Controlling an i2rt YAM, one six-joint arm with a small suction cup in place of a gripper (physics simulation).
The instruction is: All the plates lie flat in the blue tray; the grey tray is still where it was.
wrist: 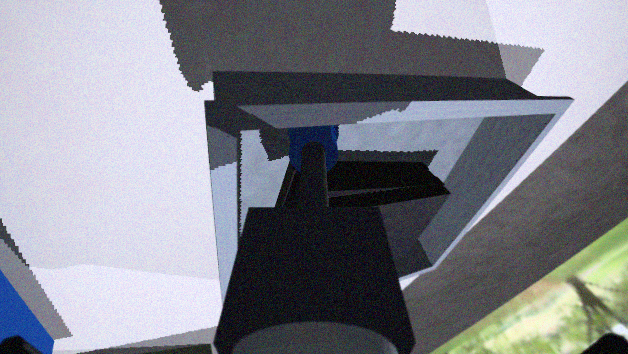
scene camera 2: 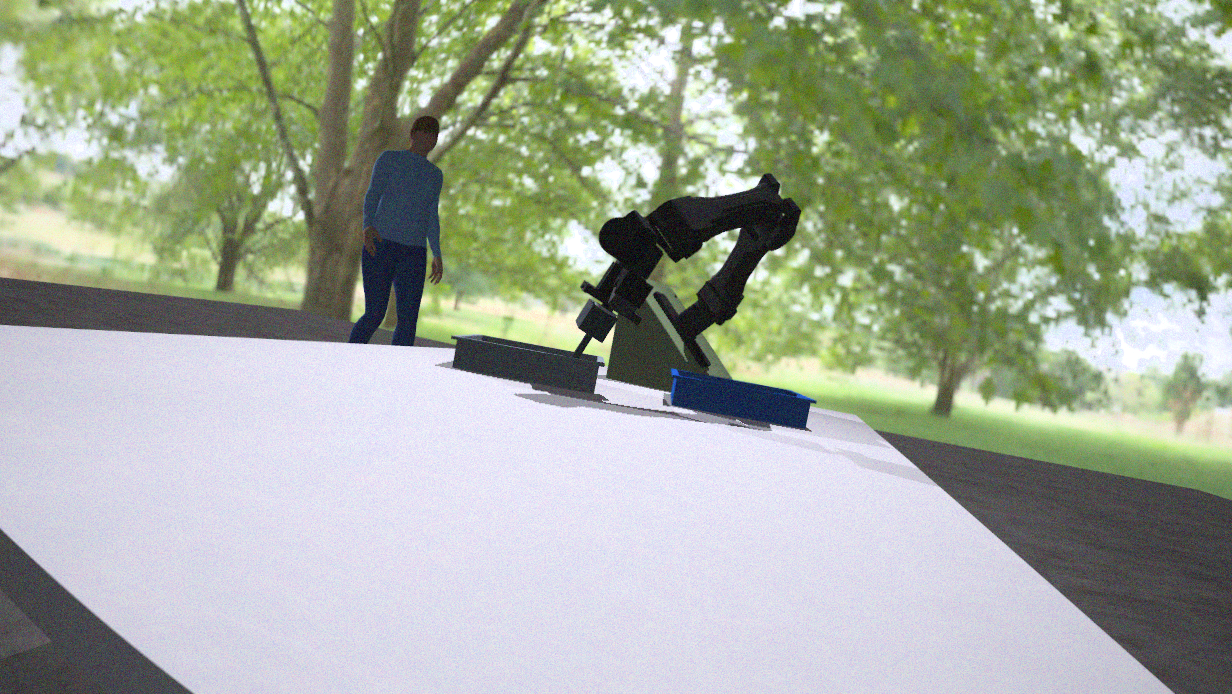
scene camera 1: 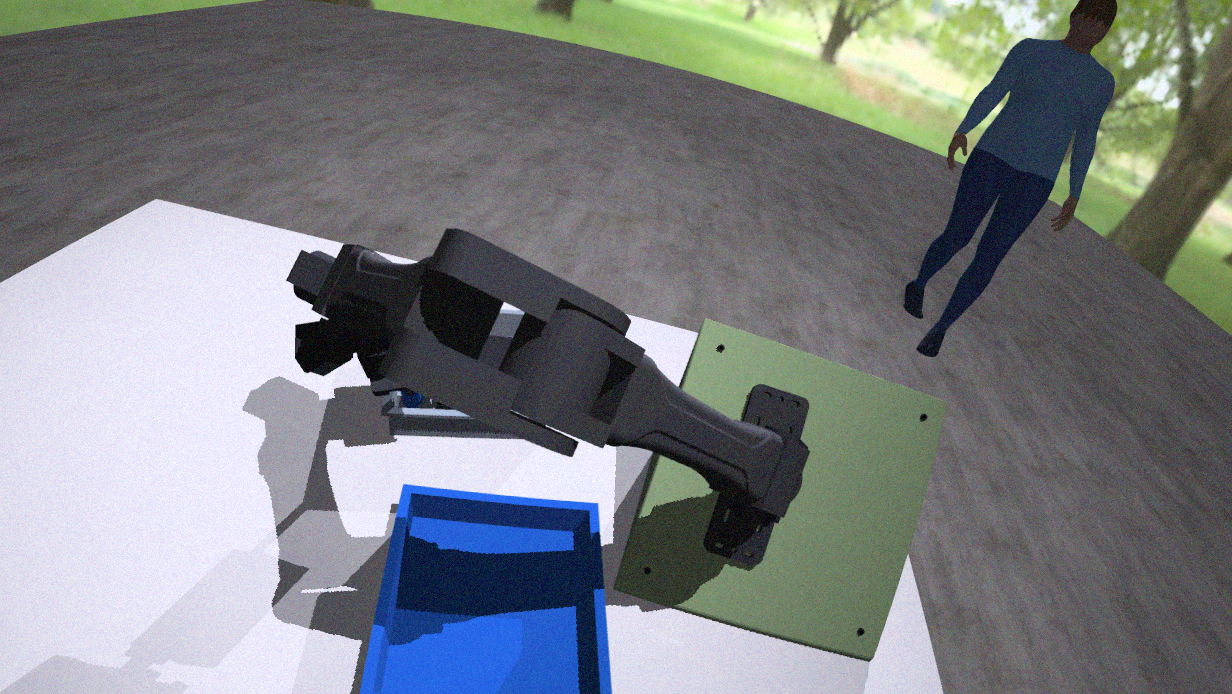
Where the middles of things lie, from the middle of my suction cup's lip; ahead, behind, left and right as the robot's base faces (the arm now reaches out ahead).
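Scene:
Measured from my suction cup, I see the blue tray [scene camera 1: 476, 586] 22 cm behind and 23 cm to the left.

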